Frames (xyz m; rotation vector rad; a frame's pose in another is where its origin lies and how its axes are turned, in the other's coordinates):
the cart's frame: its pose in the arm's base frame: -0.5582 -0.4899 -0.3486 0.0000 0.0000 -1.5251
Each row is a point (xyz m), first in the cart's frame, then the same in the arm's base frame.
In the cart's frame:
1: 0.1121 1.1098 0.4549
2: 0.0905 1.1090 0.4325
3: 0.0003 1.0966 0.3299
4: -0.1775 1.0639 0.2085
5: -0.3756 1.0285 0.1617
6: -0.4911 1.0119 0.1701
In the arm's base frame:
1: 0.5556 -0.5512 0.1063
2: 0.5538 -0.5296 0.0839
3: 0.5373 -0.4401 -0.0187
4: 0.4965 -0.2640 -0.1401
5: 0.4521 -0.0677 -0.1869
6: 0.4302 0.0469 -0.1785

